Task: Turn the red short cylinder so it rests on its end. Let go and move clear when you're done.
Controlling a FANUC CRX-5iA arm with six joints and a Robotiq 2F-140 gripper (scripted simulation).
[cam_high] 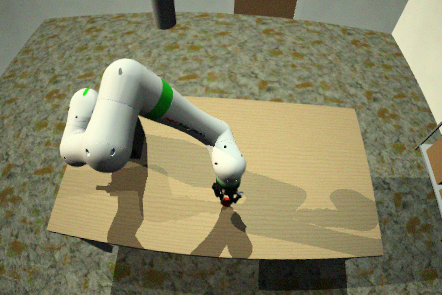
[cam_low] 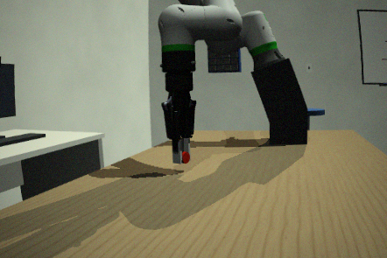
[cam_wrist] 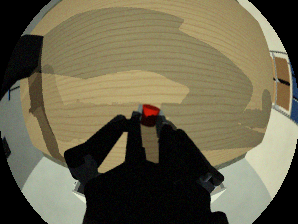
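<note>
The red short cylinder lies 2 cm below my hand.
</note>
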